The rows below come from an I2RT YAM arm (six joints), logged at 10 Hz.
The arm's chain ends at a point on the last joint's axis. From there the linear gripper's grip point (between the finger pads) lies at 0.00 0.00 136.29 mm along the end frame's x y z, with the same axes.
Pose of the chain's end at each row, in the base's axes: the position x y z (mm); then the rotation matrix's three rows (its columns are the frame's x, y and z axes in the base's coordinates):
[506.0, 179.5, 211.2], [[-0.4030, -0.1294, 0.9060], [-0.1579, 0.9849, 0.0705], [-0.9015, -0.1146, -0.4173]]
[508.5, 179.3, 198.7], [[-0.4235, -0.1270, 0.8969], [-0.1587, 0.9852, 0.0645], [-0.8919, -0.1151, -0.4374]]
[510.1, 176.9, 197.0], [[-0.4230, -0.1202, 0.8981], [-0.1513, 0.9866, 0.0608], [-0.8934, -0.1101, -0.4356]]
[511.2, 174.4, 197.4], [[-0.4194, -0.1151, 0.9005], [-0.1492, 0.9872, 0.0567], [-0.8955, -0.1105, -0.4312]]
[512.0, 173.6, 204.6], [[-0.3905, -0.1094, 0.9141], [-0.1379, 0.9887, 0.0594], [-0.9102, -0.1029, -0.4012]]
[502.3, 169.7, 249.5], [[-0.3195, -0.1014, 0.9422], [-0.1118, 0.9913, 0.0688], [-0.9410, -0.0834, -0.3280]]
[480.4, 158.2, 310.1], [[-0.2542, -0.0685, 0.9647], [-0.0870, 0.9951, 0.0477], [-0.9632, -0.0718, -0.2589]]
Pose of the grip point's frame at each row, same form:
[629.5, 189.1, 154.3], [[-0.4030, -0.1294, 0.9060], [-0.1579, 0.9849, 0.0705], [-0.9015, -0.1146, -0.4173]]
[630.7, 188.1, 139.1], [[-0.4235, -0.1270, 0.8969], [-0.1587, 0.9852, 0.0645], [-0.8919, -0.1151, -0.4374]]
[632.5, 185.2, 137.6], [[-0.4230, -0.1202, 0.8981], [-0.1513, 0.9866, 0.0608], [-0.8934, -0.1101, -0.4356]]
[633.9, 182.1, 138.6], [[-0.4194, -0.1151, 0.9005], [-0.1492, 0.9872, 0.0567], [-0.8955, -0.1105, -0.4312]]
[636.6, 181.7, 149.9], [[-0.3905, -0.1094, 0.9141], [-0.1379, 0.9887, 0.0594], [-0.9102, -0.1029, -0.4012]]
[630.7, 179.1, 204.8], [[-0.3195, -0.1014, 0.9422], [-0.1118, 0.9913, 0.0688], [-0.9410, -0.0834, -0.3280]]
[611.9, 164.7, 274.8], [[-0.2542, -0.0685, 0.9647], [-0.0870, 0.9951, 0.0477], [-0.9632, -0.0718, -0.2589]]

